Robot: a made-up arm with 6 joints.
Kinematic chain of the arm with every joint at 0, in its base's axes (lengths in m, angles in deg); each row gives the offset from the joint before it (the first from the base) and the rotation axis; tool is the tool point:
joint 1: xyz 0 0 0.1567 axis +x
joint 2: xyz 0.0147 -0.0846 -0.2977 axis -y
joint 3: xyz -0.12 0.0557 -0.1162 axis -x
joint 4: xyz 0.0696 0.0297 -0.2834 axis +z
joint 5: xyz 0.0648 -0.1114 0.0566 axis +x
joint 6: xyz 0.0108 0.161 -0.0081 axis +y
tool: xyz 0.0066 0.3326 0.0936
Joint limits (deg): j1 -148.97..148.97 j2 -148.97..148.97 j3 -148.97..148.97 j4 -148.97..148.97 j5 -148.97..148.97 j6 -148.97..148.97
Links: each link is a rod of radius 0.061 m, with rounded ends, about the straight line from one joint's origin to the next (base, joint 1, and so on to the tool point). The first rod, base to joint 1, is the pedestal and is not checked.
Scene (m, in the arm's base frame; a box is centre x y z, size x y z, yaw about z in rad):
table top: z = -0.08
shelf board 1: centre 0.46 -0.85 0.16 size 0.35 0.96 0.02 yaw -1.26
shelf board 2: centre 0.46 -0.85 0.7 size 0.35 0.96 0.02 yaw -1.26
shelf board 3: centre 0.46 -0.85 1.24 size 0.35 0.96 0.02 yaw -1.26
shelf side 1: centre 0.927 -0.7 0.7 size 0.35 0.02 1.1 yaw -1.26
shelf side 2: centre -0.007 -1 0.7 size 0.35 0.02 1.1 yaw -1.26
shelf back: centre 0.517 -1.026 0.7 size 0.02 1 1.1 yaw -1.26
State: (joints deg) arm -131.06 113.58 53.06 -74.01 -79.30 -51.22
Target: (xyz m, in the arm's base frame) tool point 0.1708 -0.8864 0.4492
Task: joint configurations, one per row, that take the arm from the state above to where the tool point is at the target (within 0.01 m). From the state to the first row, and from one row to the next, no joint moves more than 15 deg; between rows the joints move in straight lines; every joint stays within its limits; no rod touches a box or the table.
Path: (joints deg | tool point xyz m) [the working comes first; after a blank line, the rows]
Joints at the target: -111.90 4.72 30.43 -25.49 -27.81 -54.02
Straight joint move there: touches shelf board 2.

1: -128.90 100.42 40.84 -73.19 -70.65 -42.85 | 0.6467 0.1803 0.5670
2: -126.73 87.27 28.62 -72.36 -61.99 -34.49 | 0.7163 0.0085 0.4974
3: -124.57 74.11 16.40 -71.54 -53.34 -26.12 | 0.7302 -0.1741 0.4281
4: -122.03 60.23 19.21 -62.33 -48.23 -31.70 | 0.7015 -0.3375 0.4706
5: -119.50 46.35 22.01 -53.12 -43.13 -37.28 | 0.6332 -0.5073 0.4969
6: -116.97 32.48 24.82 -43.91 -38.02 -42.86 | 0.5199 -0.6680 0.5036
7: -114.44 18.60 27.62 -34.70 -32.92 -48.44 | 0.3627 -0.8010 0.4879
8: -111.90 4.72 30.43 -25.49 -27.81 -54.02 | 0.1708 -0.8864 0.4491

